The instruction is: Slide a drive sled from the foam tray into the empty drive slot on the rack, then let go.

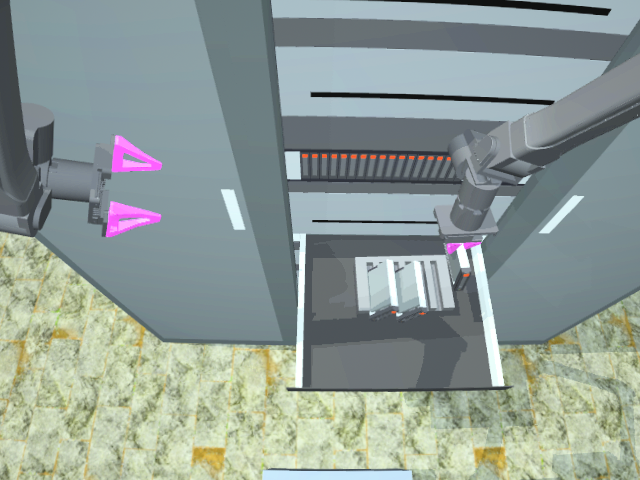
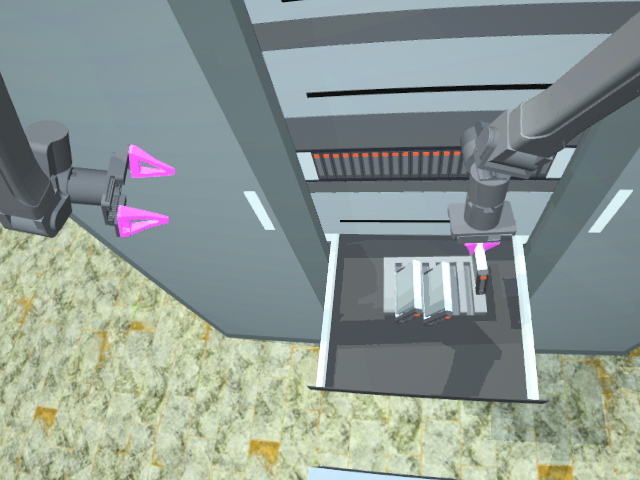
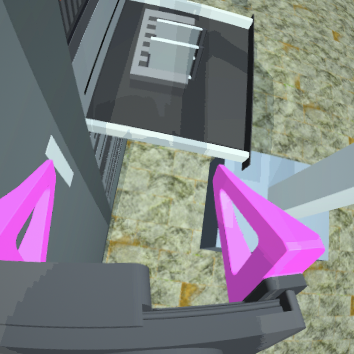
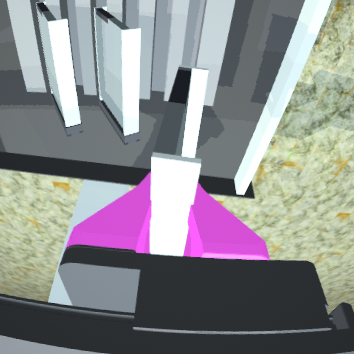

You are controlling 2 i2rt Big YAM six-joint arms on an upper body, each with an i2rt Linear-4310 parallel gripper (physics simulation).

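Frame: origin at the left arm's base, x ahead, y left, z up, level; millimetres.
Where they show: left gripper, between the fingertips: (image 1: 161, 191) (image 2: 171, 194) (image 3: 136, 169); right gripper, between the fingertips: (image 1: 452, 251) (image 2: 474, 251) (image 4: 170, 175).
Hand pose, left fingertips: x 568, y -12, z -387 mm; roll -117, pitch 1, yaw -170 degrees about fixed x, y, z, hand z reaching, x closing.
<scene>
Things, the pixels of their top centre, and the offset from my left fingertips. "spot": a spot on its surface instead.
- drive sled, centre of its top: (image 4: 172, 269) (image 2: 481, 244) (image 1: 462, 244) dx -12, dy -507, dz -144 mm
- grey foam tray, centre of its top: (image 4: 114, 40) (image 2: 433, 283) (image 1: 404, 281) (image 3: 164, 42) dx +3, dy -439, dz -359 mm
- rack's drive row, a spot on its surface: (image 2: 387, 166) (image 1: 372, 168) spot: dx +132, dy -344, dz -112 mm
- pulled-out drawer, a spot on its surface: (image 3: 165, 138) spot: dx -41, dy -201, dz -382 mm
My right gripper (image 1: 463, 247) (image 2: 481, 247) (image 4: 170, 175) is shut on a drive sled (image 1: 463, 261) (image 2: 481, 263) (image 4: 195, 112), a slim white-and-dark piece with an orange tip, held above the drawer's right part. The grey foam tray (image 1: 362, 289) (image 2: 389, 297) (image 3: 159, 78) holds two leaning sleds, one (image 1: 381, 286) (image 2: 407, 286) (image 4: 65, 75) left of the other (image 1: 409, 284) (image 2: 436, 286) (image 4: 131, 80). The rack's drive row (image 1: 372, 166) (image 2: 387, 166) is partly covered by the right arm; I cannot make out the empty slot. My left gripper (image 1: 161, 191) (image 2: 171, 195) (image 3: 136, 169) is open and empty, far left.
The foam tray lies in a pulled-out drawer (image 1: 299, 330) (image 2: 326, 320) (image 3: 165, 138) with white side walls, below the drive row. Grey panels with pale strips (image 1: 233, 209) (image 2: 259, 210) (image 3: 59, 160) flank the rack on both sides. The left gripper is in front of the left panel.
</scene>
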